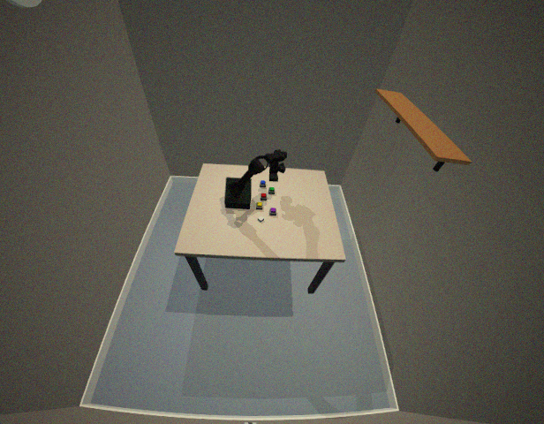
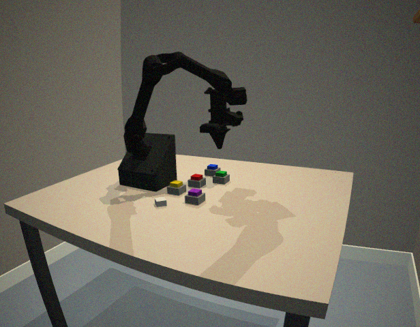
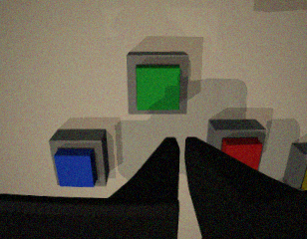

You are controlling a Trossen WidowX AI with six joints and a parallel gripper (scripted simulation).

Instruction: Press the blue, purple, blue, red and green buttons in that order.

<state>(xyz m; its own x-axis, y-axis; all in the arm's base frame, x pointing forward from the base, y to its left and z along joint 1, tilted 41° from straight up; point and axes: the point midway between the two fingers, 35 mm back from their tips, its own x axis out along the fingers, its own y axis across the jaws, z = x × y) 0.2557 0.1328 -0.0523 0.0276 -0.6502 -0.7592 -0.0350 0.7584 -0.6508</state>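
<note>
Now: gripper tip 10 mm to the right of the green button and 100 mm above it. From my gripper tip the other things lie so: blue button (70 mm behind, 80 mm to the left, 100 mm below); then yellow button (80 mm behind, 170 mm to the right, 100 mm below); then red button (60 mm behind, 70 mm to the right, 100 mm below).
</note>
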